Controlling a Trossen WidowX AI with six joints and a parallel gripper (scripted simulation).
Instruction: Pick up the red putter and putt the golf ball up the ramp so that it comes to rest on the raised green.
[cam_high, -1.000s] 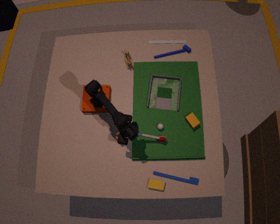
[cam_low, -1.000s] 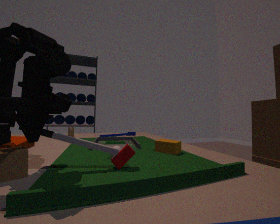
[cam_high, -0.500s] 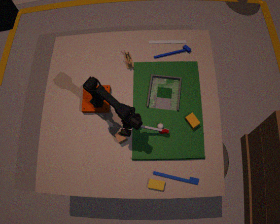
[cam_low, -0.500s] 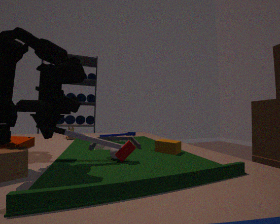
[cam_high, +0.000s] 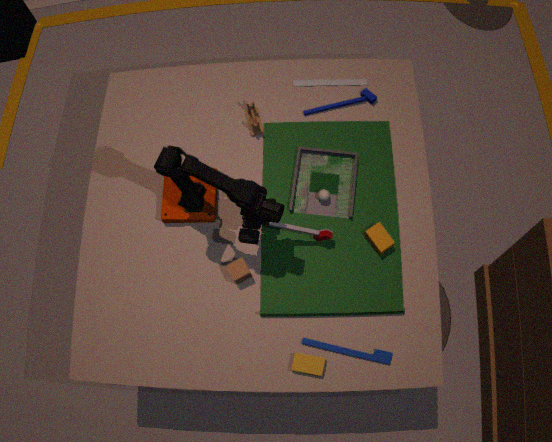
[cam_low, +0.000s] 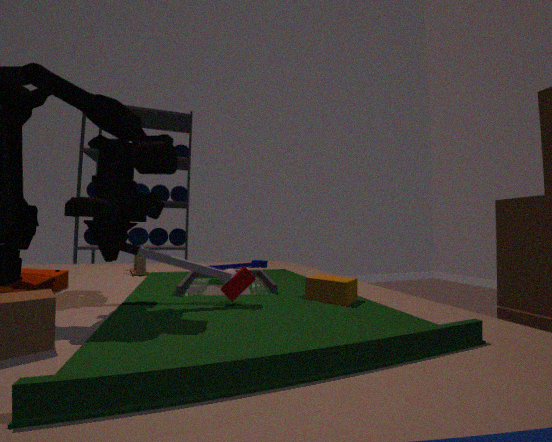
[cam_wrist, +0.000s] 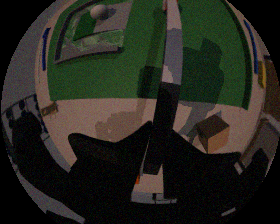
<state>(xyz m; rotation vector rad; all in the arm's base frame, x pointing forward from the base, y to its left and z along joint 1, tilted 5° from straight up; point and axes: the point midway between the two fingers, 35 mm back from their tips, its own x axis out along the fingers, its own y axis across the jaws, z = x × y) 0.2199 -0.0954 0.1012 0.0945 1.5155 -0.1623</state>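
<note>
The red putter is 12 cm ahead of my gripper tip, 2 cm to the right of it and 1 cm below it. Also, from my gripper tip: green mat 25 cm ahead, 8 cm below, 6 cm to the left; then white golf ball 23 cm ahead, 11 cm to the left, 6 cm below; then tan block 15 cm to the right, 6 cm below, 6 cm behind.
</note>
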